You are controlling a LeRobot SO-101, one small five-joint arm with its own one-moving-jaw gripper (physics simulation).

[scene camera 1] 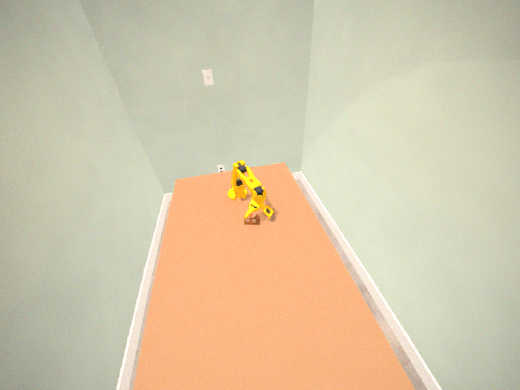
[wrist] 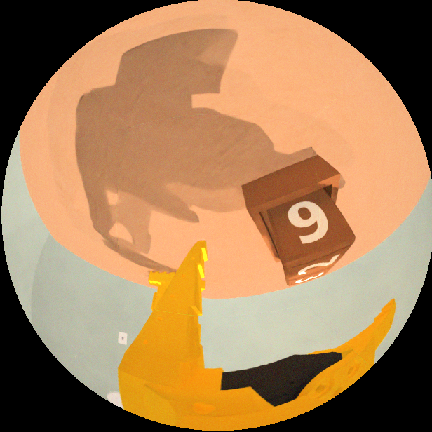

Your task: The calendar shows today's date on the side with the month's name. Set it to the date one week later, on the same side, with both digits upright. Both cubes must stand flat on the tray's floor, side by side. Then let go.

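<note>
The brown calendar tray stands on the orange surface, close to the gripper's tips in the scene view. In the wrist view it lies beyond the jaws, right of centre and turned at an angle. A brown cube in it shows a white 9 on its upper face and strongly foreshortened white marks on a side face, too slanted to read surely. A second cube cannot be made out separately. In the scene view the digits are too small to read. My gripper is open, its jaws wide apart, with nothing between them.
The yellow arm reaches from its base at the far end of the orange surface. Pale green walls with light skirting flank that surface. The arm's shadow falls left of the tray in the wrist view.
</note>
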